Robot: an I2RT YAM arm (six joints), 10 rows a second.
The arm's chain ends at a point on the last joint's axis. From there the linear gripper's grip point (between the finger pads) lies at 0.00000 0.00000 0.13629 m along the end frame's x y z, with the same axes.
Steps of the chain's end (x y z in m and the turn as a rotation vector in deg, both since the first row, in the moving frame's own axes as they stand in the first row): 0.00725 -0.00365 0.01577 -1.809 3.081 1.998; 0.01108 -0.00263 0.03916 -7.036 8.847 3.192; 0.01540 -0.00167 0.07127 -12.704 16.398 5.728; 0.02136 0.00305 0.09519 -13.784 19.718 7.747; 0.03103 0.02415 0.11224 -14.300 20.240 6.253; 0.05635 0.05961 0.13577 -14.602 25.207 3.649; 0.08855 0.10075 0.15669 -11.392 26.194 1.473; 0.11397 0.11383 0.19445 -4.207 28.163 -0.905; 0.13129 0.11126 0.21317 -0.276 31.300 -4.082
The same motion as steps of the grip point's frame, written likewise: 0.01450 0.00078 0.01551 -1.809 3.081 1.998; 0.03151 0.01457 0.03652 -7.036 8.847 3.192; 0.05200 0.02977 0.06244 -12.704 16.398 5.728; 0.06458 0.03790 0.08337 -13.784 19.718 7.747; 0.07577 0.05963 0.09970 -14.300 20.240 6.253; 0.11264 0.09471 0.11854 -14.602 25.207 3.649; 0.14796 0.12752 0.14010 -11.392 26.194 1.473; 0.17831 0.12291 0.17796 -4.207 28.163 -0.905; 0.20206 0.10930 0.19334 -0.276 31.300 -4.082
